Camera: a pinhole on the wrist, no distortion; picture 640 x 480 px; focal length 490.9 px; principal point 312.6 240.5 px. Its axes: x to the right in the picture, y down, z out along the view. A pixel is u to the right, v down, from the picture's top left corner.
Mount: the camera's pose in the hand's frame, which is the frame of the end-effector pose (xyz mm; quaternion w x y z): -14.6 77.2 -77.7 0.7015 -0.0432 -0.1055 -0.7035
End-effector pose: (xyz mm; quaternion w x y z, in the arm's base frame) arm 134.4 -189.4 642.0 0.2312 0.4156 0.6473 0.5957
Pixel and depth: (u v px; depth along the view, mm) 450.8 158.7 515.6
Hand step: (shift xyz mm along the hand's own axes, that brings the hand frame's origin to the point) -146.9 42.5 447.3
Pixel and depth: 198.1 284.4 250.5
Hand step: -13.4 186.8 156.1
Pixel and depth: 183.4 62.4 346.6
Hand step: -169.0 238.0 229.8
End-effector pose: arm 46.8 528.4 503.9 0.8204 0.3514 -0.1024 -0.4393
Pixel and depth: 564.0 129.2 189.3
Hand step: -75.0 21.7 123.2
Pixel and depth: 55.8 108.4 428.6
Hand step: -164.2 385.3 282.8
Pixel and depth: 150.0 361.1 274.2
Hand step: 29.7 223.8 176.3
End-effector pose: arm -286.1 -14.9 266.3 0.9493 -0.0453 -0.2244 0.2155
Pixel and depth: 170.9 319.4 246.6
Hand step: 4.2 198.6 151.1
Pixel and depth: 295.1 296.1 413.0
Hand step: -3.9 178.2 325.6
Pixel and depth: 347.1 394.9 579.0
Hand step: 115.8 159.6 510.7
